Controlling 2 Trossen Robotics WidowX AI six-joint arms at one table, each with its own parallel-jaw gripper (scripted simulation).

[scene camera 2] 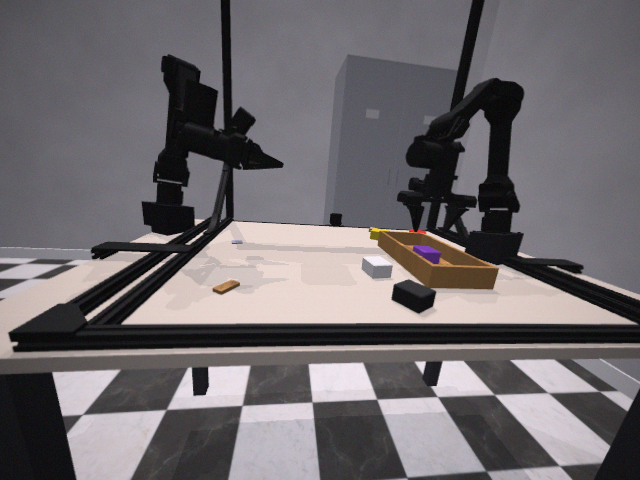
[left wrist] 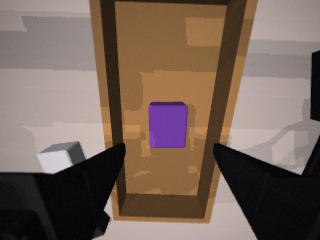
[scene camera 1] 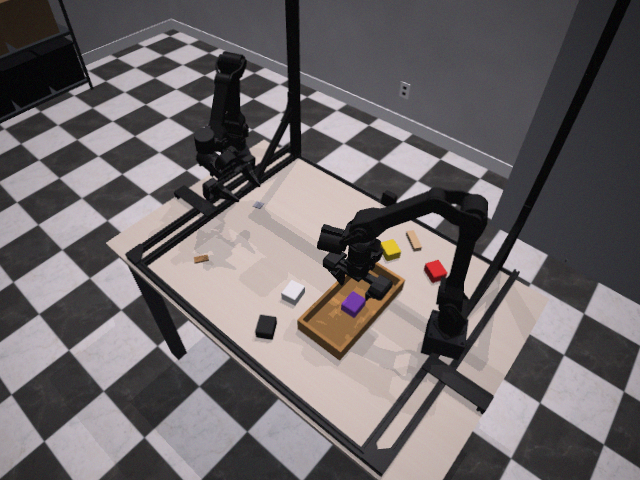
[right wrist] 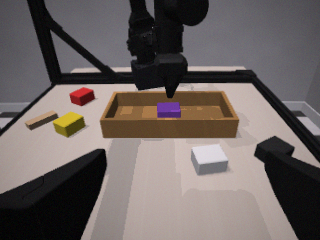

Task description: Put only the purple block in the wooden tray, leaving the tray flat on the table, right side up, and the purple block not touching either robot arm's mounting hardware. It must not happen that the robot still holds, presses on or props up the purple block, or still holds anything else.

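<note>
You'd see my left gripper in the left wrist view, and it's there in scene camera 1 and the right wrist view too. My right gripper shows in scene camera 1, and the right wrist view has it as well. The pictures also show a purple block, a wooden tray and a white block.
</note>
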